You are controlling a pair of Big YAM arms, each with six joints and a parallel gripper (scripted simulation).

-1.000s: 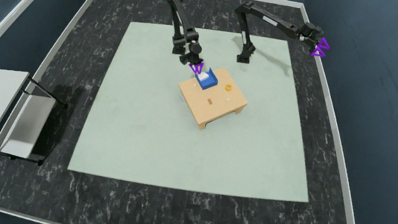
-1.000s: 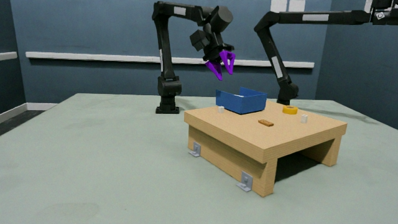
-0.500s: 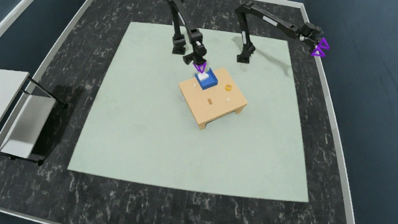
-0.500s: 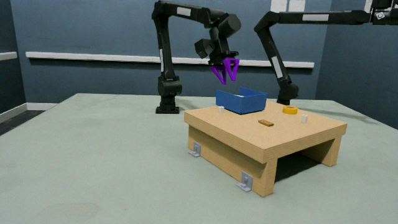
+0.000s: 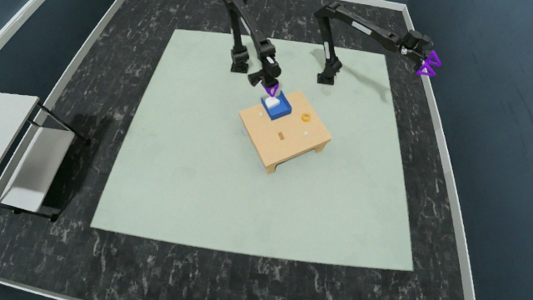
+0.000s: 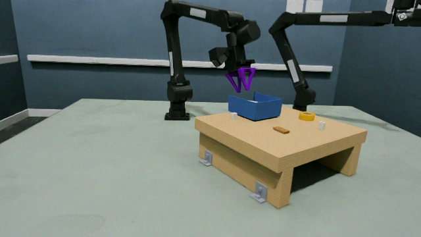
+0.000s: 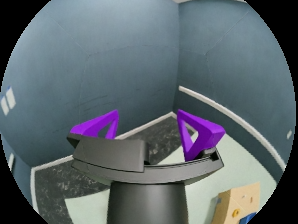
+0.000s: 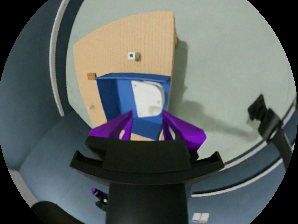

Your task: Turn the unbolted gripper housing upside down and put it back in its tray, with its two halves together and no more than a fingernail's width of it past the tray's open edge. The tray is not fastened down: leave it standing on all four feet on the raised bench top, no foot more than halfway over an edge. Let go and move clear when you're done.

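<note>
Now: the white gripper housing 20 mm ahead of my right hand, 10 mm to the left of it and 50 mm below it. Round my right hand: blue tray 40 mm ahead, 40 mm to the left, 60 mm below.
</note>
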